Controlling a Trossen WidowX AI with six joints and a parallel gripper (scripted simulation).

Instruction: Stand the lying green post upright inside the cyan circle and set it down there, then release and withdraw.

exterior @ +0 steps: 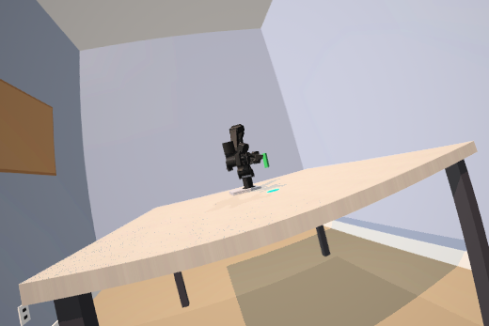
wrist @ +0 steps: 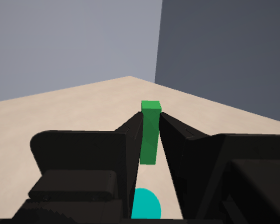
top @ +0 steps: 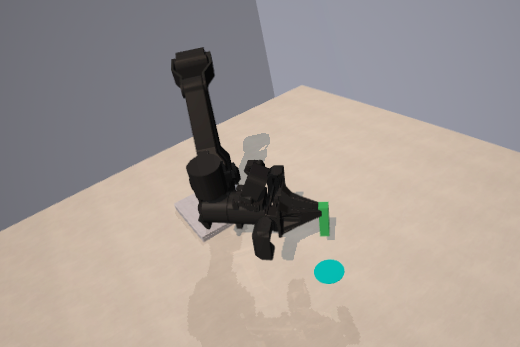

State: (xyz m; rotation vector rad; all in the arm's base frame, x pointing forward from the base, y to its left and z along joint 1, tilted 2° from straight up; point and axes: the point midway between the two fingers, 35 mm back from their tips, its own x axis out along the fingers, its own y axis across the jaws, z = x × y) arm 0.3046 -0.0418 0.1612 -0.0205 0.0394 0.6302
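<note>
The cyan circle lies 16 cm below my gripper tip. Round my gripper tip: green post: 2 cm below.
</note>
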